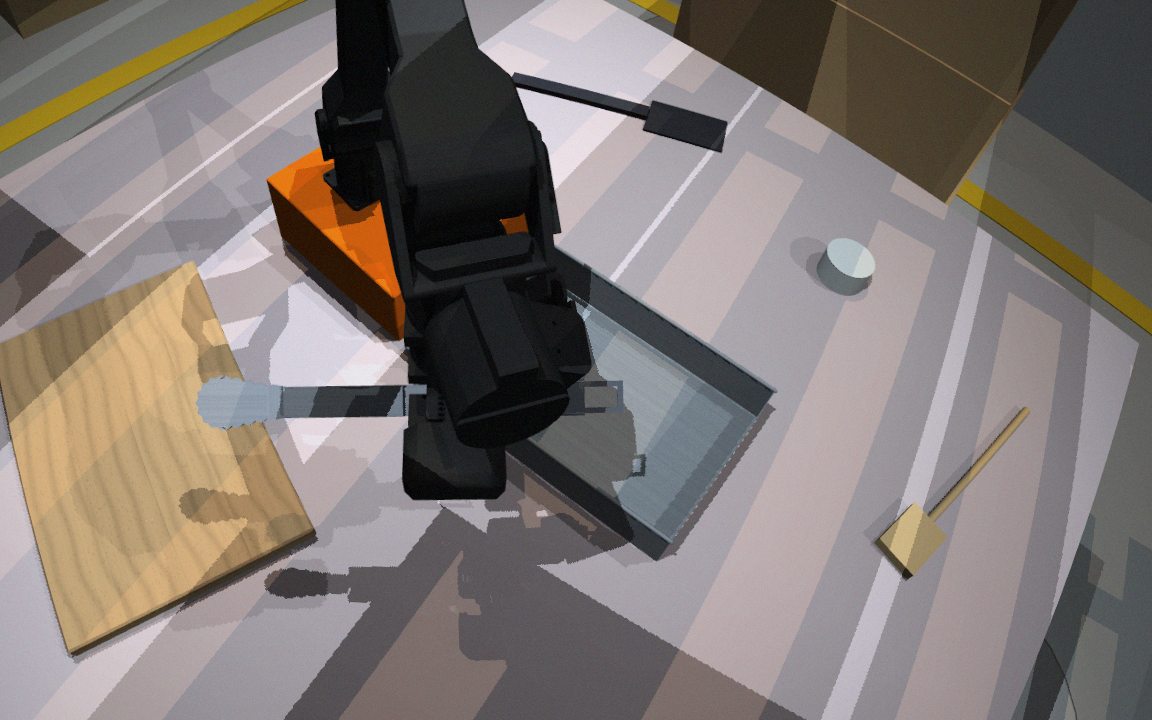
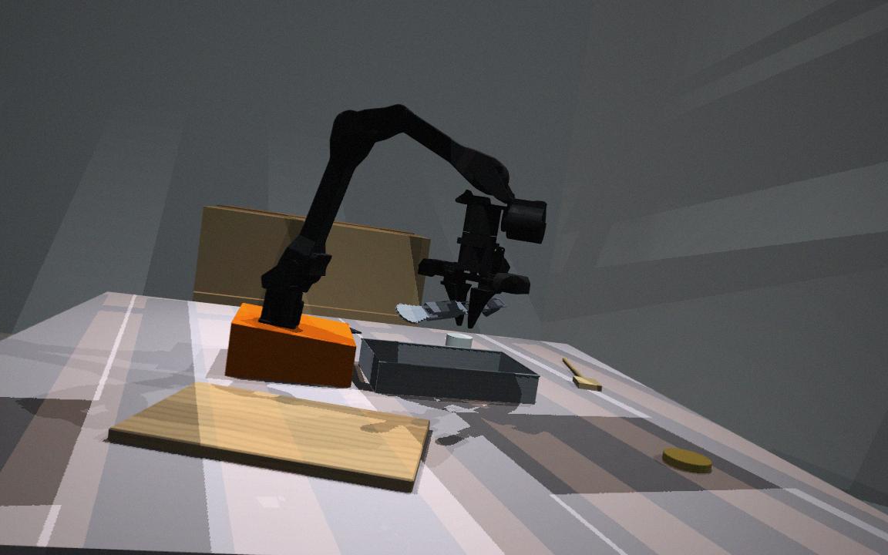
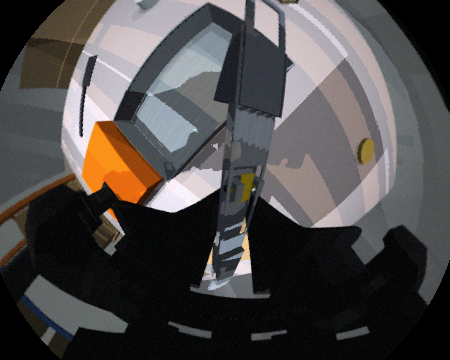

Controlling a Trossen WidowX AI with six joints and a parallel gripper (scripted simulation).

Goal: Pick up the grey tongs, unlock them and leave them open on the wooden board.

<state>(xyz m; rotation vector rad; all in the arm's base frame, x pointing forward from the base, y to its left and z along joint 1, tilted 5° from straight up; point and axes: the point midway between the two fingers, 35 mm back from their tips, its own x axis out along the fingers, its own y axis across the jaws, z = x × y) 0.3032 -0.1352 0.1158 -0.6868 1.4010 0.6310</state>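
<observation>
The wooden board is 260 mm behind my gripper tip, 200 mm to the right of it and 130 mm below it. The rest, counted from my gripper tip: white cylinder 100 mm ahead, 540 mm to the left, 120 mm below; roasting tin 10 mm ahead, 170 mm to the left, 110 mm below; yellow disc 340 mm ahead, 170 mm to the right, 130 mm below.
</observation>
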